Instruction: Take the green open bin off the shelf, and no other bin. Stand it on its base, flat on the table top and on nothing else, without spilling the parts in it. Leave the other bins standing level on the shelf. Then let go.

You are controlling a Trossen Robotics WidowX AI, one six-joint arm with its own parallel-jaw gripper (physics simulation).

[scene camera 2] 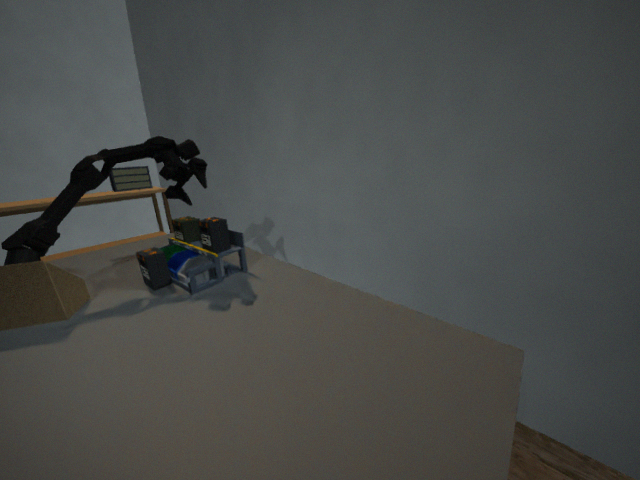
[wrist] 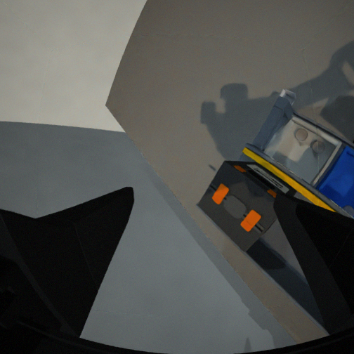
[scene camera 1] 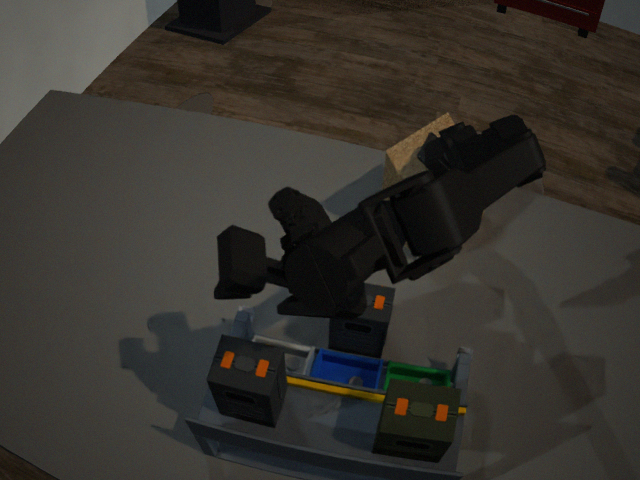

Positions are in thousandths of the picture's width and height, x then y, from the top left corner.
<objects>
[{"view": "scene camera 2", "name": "my gripper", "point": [310,409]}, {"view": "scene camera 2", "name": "dark case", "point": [240,549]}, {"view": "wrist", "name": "my gripper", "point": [583,558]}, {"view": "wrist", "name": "yellow strip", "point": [832,521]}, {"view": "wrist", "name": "grey bin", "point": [843,442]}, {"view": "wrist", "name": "dark case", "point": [713,547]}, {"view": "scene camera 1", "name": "my gripper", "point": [387,632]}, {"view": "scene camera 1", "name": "blue bin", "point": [515,761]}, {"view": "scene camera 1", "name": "green open bin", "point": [626,774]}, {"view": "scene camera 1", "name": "dark case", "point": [571,699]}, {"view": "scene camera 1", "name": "yellow strip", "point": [455,795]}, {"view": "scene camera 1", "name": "grey bin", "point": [479,739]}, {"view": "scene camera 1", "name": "dark case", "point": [413,811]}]
</objects>
